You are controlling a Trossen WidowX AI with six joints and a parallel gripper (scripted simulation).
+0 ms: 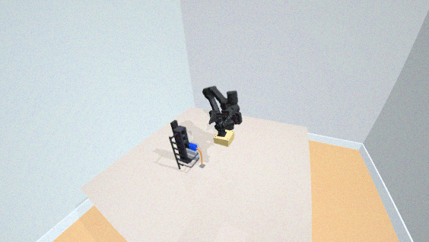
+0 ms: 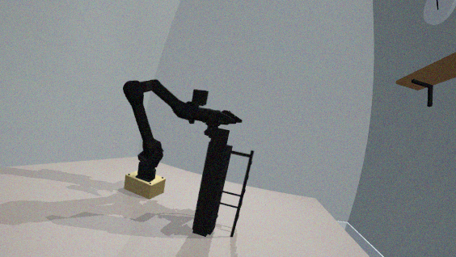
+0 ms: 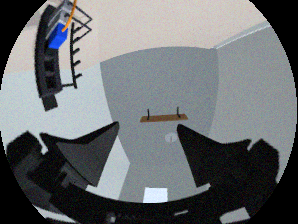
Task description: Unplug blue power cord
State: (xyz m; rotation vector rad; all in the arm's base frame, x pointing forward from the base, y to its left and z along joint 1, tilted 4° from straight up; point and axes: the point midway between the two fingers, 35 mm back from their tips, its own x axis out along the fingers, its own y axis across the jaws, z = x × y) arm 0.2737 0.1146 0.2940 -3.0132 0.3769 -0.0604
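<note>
My gripper tip is 20 cm above the blue plug, 19 cm to the left of it and 2 cm past it.
</note>
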